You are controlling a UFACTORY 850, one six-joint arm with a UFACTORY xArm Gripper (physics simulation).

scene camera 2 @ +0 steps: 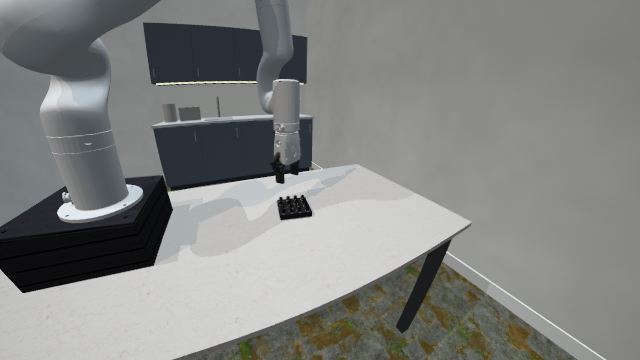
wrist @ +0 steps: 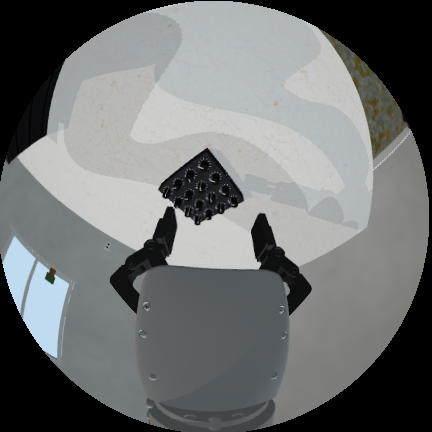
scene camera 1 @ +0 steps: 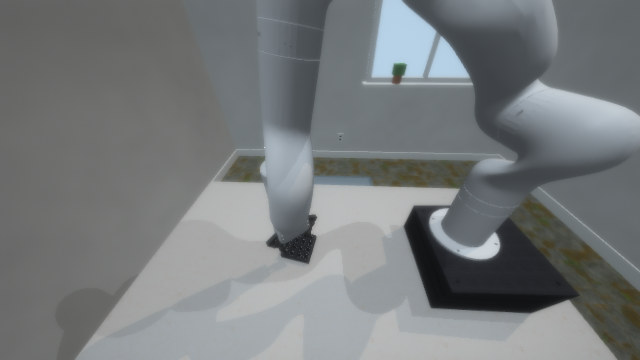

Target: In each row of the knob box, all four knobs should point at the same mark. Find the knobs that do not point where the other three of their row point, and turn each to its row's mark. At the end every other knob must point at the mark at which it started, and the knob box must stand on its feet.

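Note:
The black knob box [scene camera 1: 300, 257] [scene camera 2: 296, 216] [wrist: 225, 174] stands upright on the table, with its knobs facing up in a four-by-four grid. In the wrist view it is turned corner-on, with one corner toward the gripper. The knob at the far corner [wrist: 204, 164] has a light pointer line. Pointers and marks are too small to read reliably for every knob; the near knobs look steeply foreshortened. My gripper [scene camera 1: 292, 231] [scene camera 2: 287, 178] [wrist: 215, 218] is open and empty, above the table and off to one side of the box, not touching it. In scene camera 1 the arm hides part of the box.
The pale table [scene camera 1: 360, 205] [scene camera 2: 240, 280] [wrist: 240, 60] carries the arm's black base block [scene camera 1: 505, 280] [scene camera 2: 85, 265] [wrist: 32, 120], well apart from the knob box. The arm's shadows fall across the table top. A grey wall [scene camera 2: 475, 100] rises beyond the table's edge.

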